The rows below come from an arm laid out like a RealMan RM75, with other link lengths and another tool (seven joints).
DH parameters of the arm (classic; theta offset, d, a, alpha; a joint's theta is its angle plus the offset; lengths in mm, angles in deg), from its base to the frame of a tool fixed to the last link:
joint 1: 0 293.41 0 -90
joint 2: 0 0 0 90
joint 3: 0 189.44 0 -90
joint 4: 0 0 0 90
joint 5: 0 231 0 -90
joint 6: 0 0 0 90
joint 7: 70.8 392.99 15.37 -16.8
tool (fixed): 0 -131.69 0 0
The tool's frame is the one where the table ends.
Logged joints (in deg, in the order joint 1, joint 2, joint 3, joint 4, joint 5, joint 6, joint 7), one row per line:
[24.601, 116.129, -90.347, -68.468, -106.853, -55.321, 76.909]
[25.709, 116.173, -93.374, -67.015, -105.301, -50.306, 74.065]
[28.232, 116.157, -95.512, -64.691, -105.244, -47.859, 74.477]
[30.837, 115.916, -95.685, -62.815, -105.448, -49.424, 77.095]
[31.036, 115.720, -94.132, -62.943, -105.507, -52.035, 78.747]
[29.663, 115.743, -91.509, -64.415, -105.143, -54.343, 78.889]
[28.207, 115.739, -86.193, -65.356, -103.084, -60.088, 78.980]
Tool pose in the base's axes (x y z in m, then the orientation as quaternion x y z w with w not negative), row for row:
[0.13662, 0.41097, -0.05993, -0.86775, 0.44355, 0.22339, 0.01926]
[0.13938, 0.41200, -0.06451, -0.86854, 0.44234, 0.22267, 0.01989]
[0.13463, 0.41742, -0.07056, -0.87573, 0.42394, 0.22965, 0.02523]
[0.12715, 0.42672, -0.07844, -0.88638, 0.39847, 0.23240, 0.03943]
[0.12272, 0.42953, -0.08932, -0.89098, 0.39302, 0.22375, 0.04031]
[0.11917, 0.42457, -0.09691, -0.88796, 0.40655, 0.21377, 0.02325]
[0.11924, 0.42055, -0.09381, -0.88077, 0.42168, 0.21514, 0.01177]
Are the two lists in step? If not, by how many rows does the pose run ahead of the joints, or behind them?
The pose runs 2 rows behind the joints: the pose in row i belongs to the joints in row i - 2.
